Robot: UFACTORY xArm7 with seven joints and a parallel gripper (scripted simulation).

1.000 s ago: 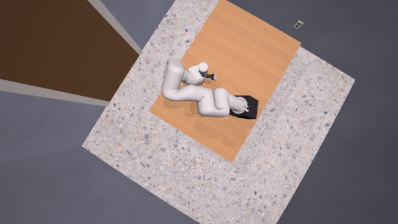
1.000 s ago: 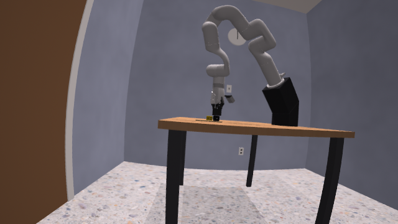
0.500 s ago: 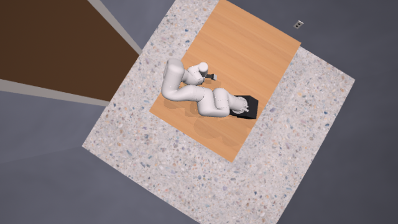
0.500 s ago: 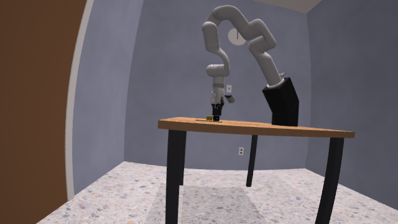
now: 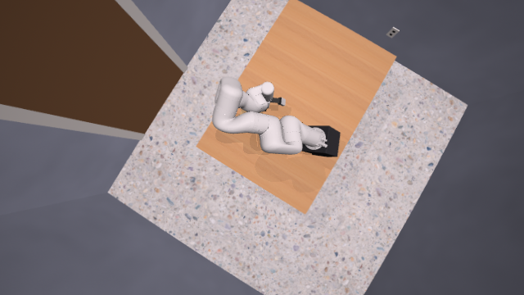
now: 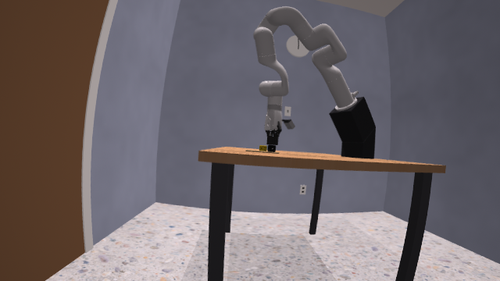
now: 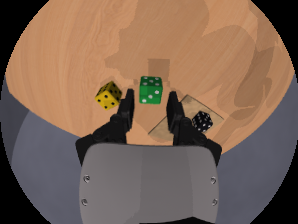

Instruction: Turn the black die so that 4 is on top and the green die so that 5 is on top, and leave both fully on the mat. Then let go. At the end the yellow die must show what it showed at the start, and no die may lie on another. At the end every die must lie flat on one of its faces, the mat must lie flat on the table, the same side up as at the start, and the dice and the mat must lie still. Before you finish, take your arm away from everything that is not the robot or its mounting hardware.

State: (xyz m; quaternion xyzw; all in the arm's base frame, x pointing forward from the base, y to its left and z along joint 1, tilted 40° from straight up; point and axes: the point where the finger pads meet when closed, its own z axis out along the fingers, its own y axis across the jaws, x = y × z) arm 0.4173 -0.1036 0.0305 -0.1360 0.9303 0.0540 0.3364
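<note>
The green die lies 40 mm below my hand. Round my hand: yellow die (40 mm ahead, 60 mm to the right, 40 mm below); then black die (20 mm ahead, 120 mm to the left, 40 mm below); then tan mat (70 mm ahead, 130 mm to the left, 50 mm below).
</note>
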